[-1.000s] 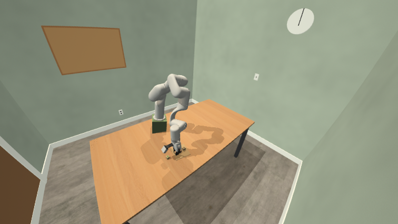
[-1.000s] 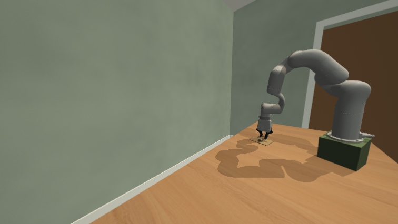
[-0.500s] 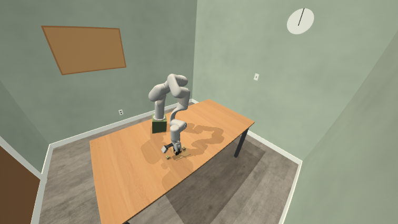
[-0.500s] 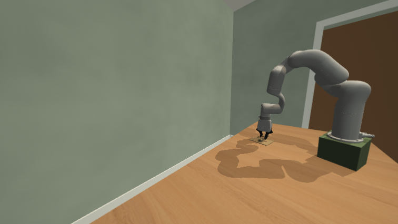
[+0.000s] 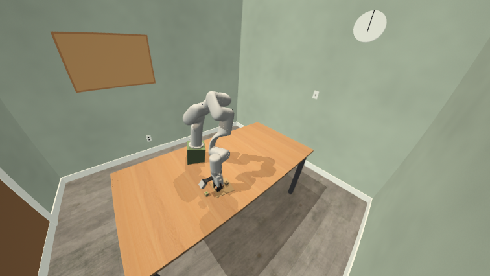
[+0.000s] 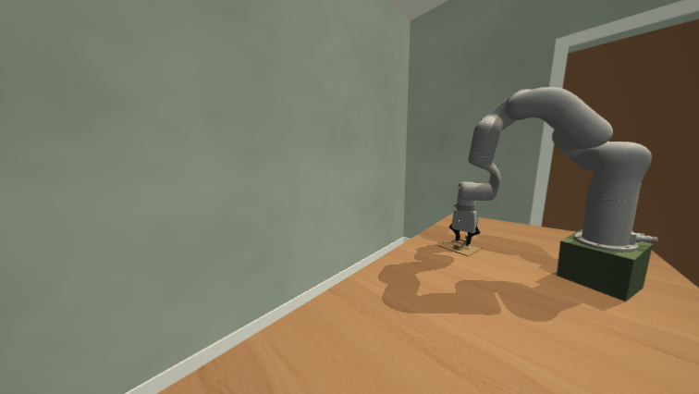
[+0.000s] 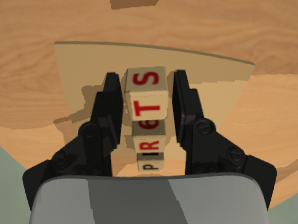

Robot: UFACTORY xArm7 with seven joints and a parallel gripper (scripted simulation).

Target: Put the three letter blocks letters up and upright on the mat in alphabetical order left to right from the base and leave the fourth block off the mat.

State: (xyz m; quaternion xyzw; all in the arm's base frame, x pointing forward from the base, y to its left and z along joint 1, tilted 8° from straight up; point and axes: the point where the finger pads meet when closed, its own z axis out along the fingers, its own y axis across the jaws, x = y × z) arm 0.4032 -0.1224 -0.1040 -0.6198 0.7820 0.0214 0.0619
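Right now the tan mat is 1 cm ahead of my hand, 4 cm to the left of it and 2 cm below it. The rest, counted from my hand: green-topped block: 2 cm behind, 8 cm to the right, 1 cm below.
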